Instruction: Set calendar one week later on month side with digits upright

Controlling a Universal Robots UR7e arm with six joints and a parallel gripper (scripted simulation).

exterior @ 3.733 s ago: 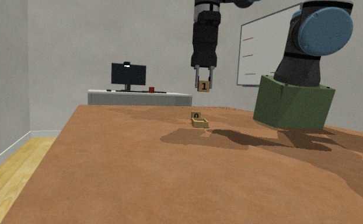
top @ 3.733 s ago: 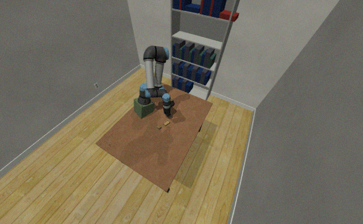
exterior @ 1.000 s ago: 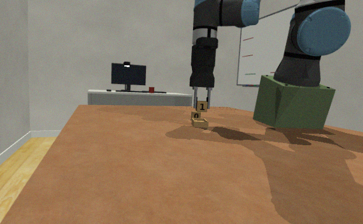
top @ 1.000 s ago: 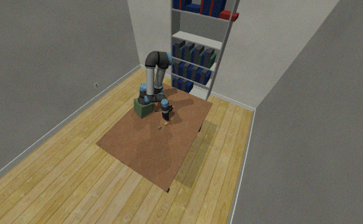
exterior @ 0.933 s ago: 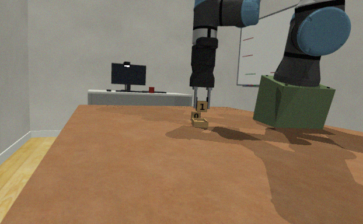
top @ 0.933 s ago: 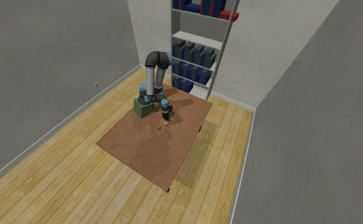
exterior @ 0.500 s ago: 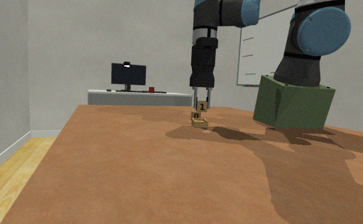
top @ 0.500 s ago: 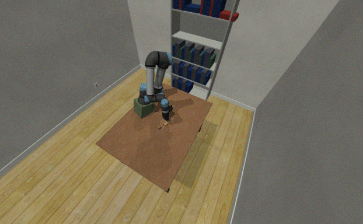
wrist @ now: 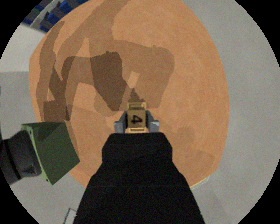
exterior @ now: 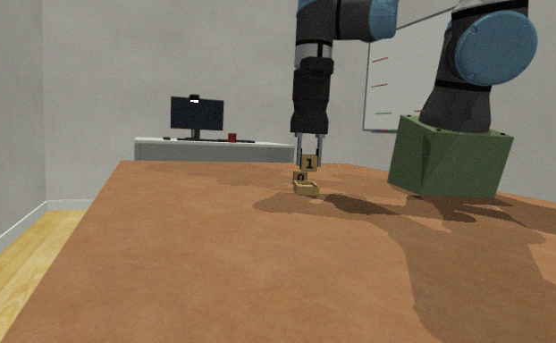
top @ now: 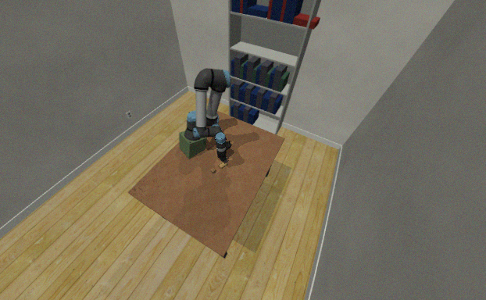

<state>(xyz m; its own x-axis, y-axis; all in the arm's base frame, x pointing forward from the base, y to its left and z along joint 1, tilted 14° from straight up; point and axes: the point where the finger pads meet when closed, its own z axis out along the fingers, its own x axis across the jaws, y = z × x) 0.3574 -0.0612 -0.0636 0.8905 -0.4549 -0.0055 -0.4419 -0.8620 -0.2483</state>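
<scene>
Now: hand 6 cm above the wooden tray, 2 cm to the left of it and 1 cm past it.
</scene>
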